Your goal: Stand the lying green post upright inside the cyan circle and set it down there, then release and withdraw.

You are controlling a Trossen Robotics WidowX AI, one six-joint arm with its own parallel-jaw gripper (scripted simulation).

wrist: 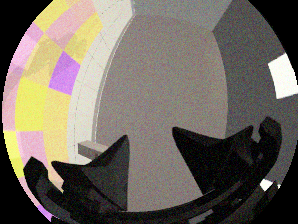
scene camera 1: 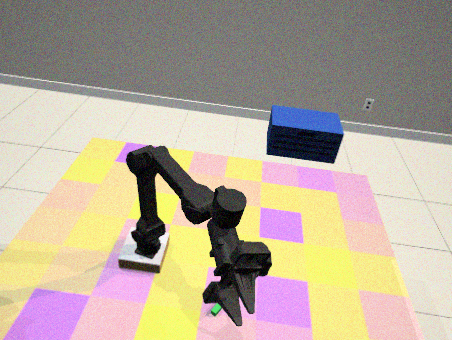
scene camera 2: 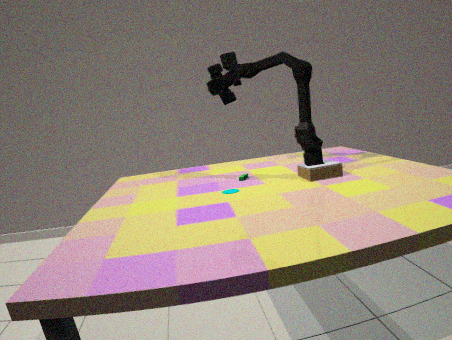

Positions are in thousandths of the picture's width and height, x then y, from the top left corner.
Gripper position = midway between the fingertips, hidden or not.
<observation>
I see my gripper (scene camera 1: 543, 943).
My gripper also shows in the wrist view (wrist: 505, 605).
</observation>
